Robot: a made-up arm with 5 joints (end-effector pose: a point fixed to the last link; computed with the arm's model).
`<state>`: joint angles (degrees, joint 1 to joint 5).
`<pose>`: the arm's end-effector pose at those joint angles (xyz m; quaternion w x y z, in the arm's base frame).
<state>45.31 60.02 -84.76 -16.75 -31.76</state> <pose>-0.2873 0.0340 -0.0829 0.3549 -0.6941 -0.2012 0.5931</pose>
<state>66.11 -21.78 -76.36 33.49 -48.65</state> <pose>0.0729 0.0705 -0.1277 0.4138 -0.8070 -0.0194 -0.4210</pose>
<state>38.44 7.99 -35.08 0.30 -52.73</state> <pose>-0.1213 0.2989 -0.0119 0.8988 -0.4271 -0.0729 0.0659</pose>
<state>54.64 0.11 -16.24 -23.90 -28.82</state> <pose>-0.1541 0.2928 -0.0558 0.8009 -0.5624 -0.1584 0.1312</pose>
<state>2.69 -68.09 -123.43 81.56 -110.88</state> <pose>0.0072 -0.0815 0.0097 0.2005 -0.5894 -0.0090 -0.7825</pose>
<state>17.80 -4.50 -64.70 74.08 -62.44</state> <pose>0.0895 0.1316 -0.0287 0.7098 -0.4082 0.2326 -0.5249</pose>
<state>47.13 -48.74 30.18 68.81 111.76</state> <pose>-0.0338 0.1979 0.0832 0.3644 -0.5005 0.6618 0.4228</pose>
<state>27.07 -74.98 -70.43 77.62 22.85</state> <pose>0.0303 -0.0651 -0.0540 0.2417 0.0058 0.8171 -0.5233</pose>
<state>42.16 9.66 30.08 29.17 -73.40</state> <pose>-0.0133 0.2189 0.1777 0.9593 0.1856 0.1482 -0.1526</pose>
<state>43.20 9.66 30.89 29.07 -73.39</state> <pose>-0.0132 0.2197 0.1762 0.9596 0.1837 0.1479 -0.1535</pose>
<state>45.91 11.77 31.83 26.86 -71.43</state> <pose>-0.0187 0.2291 0.1703 0.9671 0.1572 0.1518 -0.1304</pose>
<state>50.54 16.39 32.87 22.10 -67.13</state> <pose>-0.0315 0.2471 0.1582 0.9783 0.1014 0.1621 -0.0798</pose>
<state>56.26 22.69 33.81 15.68 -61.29</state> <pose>-0.0501 0.2672 0.1409 0.9835 0.0274 0.1785 -0.0127</pose>
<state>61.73 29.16 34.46 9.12 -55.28</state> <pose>-0.0701 0.2828 0.1232 0.9779 -0.0451 0.1971 0.0538</pose>
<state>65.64 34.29 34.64 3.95 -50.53</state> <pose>-0.0866 0.2918 0.1103 0.9665 -0.0988 0.2121 0.1054</pose>
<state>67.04 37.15 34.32 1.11 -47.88</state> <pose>-0.0966 0.2950 0.1055 0.9581 -0.1244 0.2193 0.1358</pose>
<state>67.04 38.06 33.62 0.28 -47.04</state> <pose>-0.1011 0.2960 0.1043 0.9548 -0.1336 0.2206 0.1478</pose>
